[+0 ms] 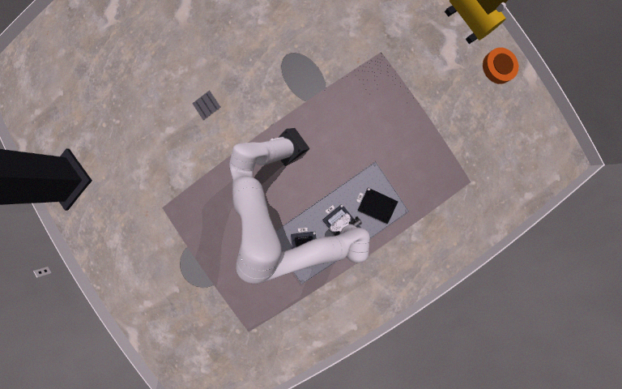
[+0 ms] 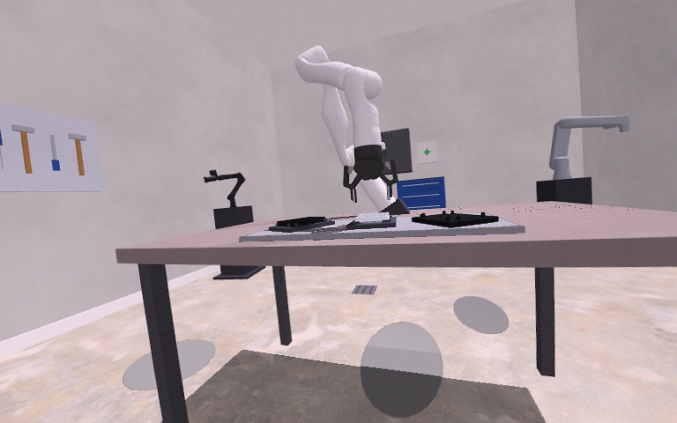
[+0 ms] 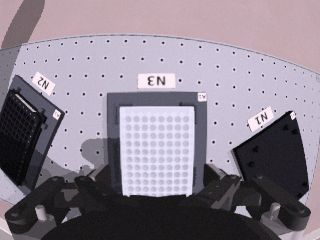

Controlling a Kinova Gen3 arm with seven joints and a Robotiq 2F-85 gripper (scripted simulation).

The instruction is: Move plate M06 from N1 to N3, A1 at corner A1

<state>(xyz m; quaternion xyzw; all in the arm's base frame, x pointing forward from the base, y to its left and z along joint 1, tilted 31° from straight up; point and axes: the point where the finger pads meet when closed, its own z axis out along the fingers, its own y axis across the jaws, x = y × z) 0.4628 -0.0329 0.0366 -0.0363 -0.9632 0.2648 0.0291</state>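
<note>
Now: the white well plate M06 5 cm below my hand. The rest, counted from my hand: black nest N1 (19 cm to the left, 6 cm below, 5 cm ahead); then landing nest N3 (6 cm below); then N3 label (10 cm behind, 7 cm below, 1 cm to the left).
</note>
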